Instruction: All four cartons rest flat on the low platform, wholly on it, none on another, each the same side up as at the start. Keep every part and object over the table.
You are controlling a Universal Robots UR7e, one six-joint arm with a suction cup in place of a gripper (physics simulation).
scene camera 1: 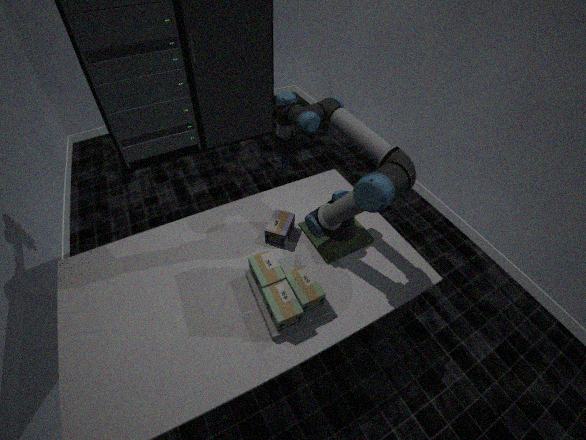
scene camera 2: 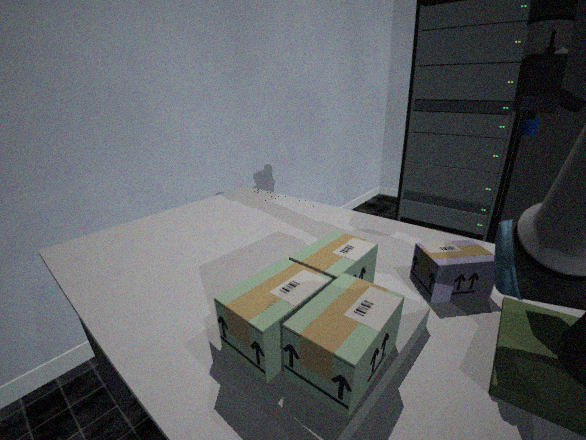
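Pixels of known places: end effector, tool point: (scene camera 1: 285, 163) (scene camera 2: 526, 135); arm's base, origin of the base link: (scene camera 1: 340, 230).
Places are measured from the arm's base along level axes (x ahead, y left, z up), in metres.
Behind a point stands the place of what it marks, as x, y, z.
Note:
Three green cartons rest flat, arrows up, on the low platform (scene camera 1: 274, 332) {0.560, 0.275, 0.025} (scene camera 2: 409, 329) {0.308, 0.091, 0.025}: a back one (scene camera 1: 265, 269) {0.473, 0.069, 0.121} (scene camera 2: 327, 256) {0.466, 0.093, 0.120}, a front left one (scene camera 1: 282, 303) {0.496, 0.229, 0.120} (scene camera 2: 265, 305) {0.476, 0.258, 0.120} and a right one (scene camera 1: 306, 287) {0.383, 0.223, 0.120} (scene camera 2: 340, 325) {0.374, 0.239, 0.120}. They stand close together, none on another. A purple carton (scene camera 1: 279, 228) {0.288, -0.120, 0.072} (scene camera 2: 467, 276) {0.233, -0.114, 0.039} stands upright, arrows up, on the table beside the platform, apart from it. My suction gripper (scene camera 1: 286, 161) (scene camera 2: 529, 127) is raised beyond the table's back edge, far from the cartons. Its blue cup holds nothing; it is dark and faint in scene camera 1.
The arm base stands on a green plate (scene camera 1: 345, 246) {0.049, 0.095, 0.003} (scene camera 2: 522, 360) {0.130, 0.041, -0.003} at the right of the white table (scene camera 1: 130, 320) {1.029, -0.093, -0.023} (scene camera 2: 145, 260) {0.999, 0.158, -0.023}, near the purple carton. A server rack (scene camera 1: 145, 90) (scene camera 2: 457, 150) and a dark cabinet (scene camera 1: 230, 70) stand behind the table, near the raised gripper.

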